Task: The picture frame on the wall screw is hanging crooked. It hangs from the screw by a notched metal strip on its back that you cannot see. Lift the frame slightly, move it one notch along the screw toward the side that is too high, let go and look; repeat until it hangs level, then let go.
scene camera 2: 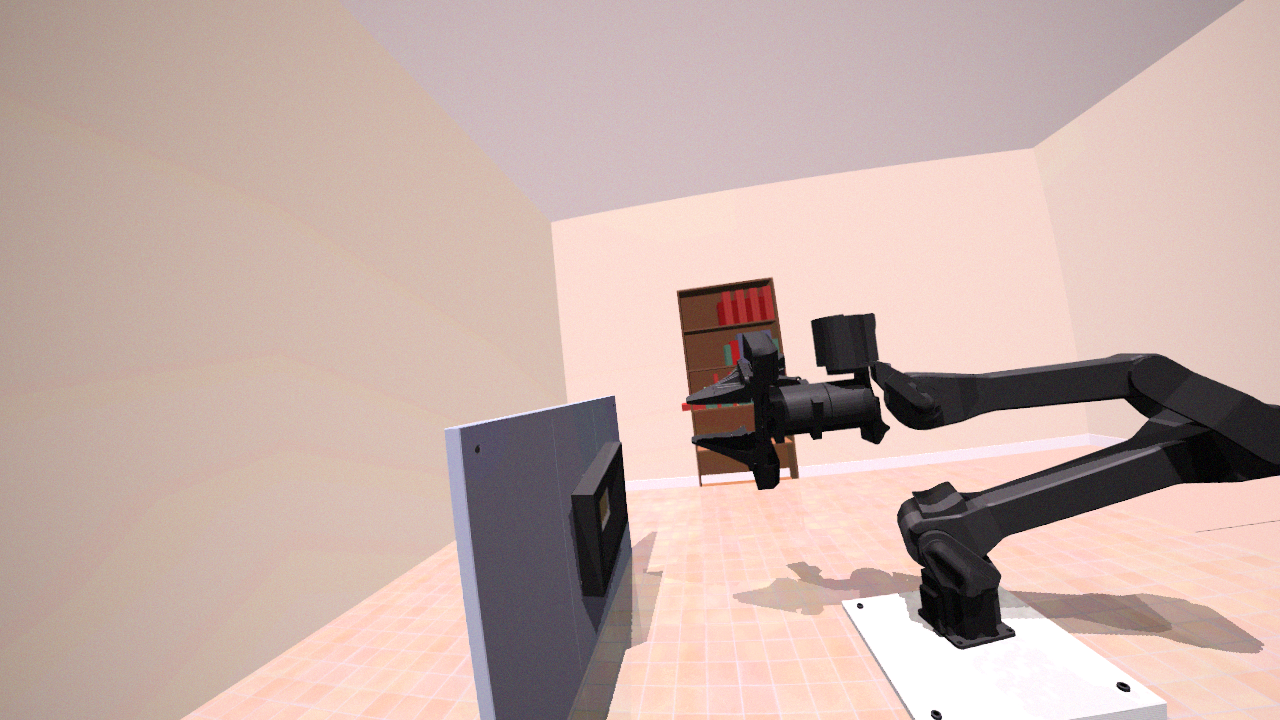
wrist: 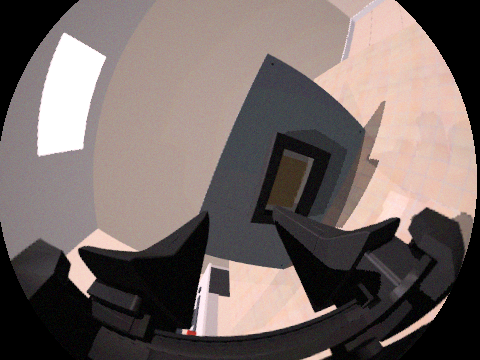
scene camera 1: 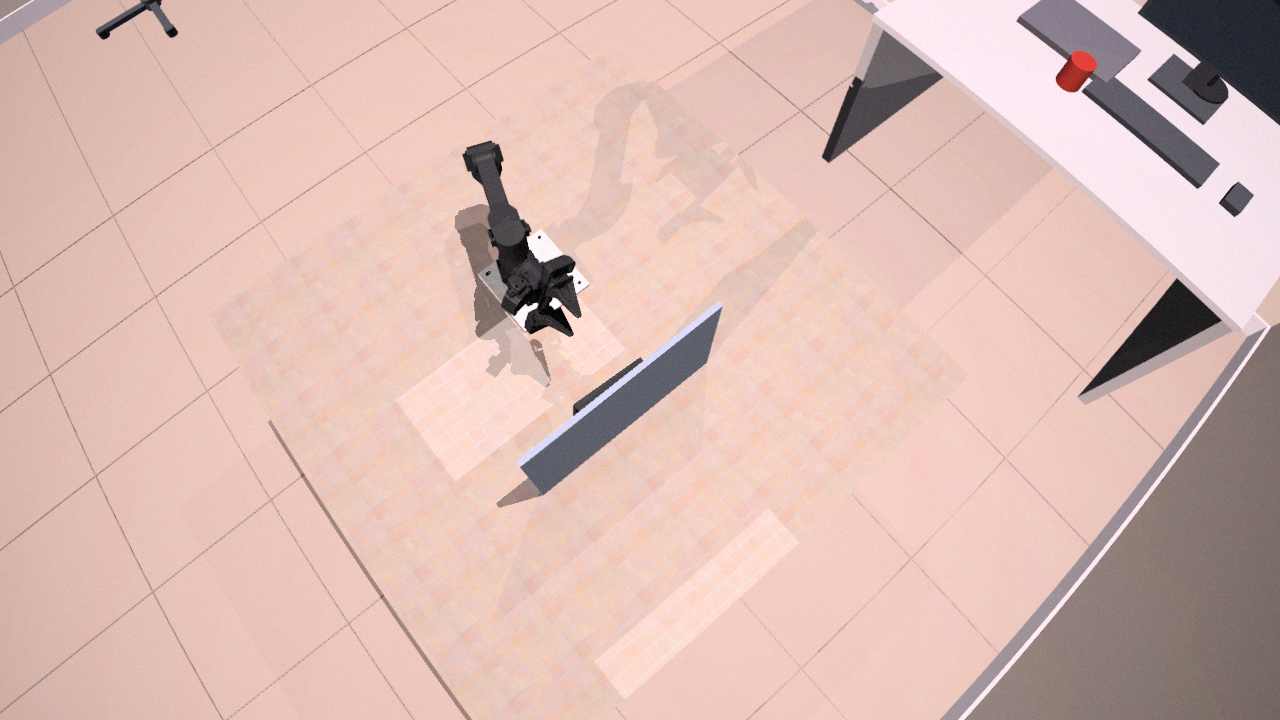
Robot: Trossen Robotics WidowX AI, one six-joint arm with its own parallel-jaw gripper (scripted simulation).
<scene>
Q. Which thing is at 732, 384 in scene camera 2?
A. My gripper.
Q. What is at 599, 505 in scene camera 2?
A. A picture frame.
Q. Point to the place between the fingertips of my gripper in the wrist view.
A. At 241, 214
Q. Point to a wall panel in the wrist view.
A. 281, 99
</scene>
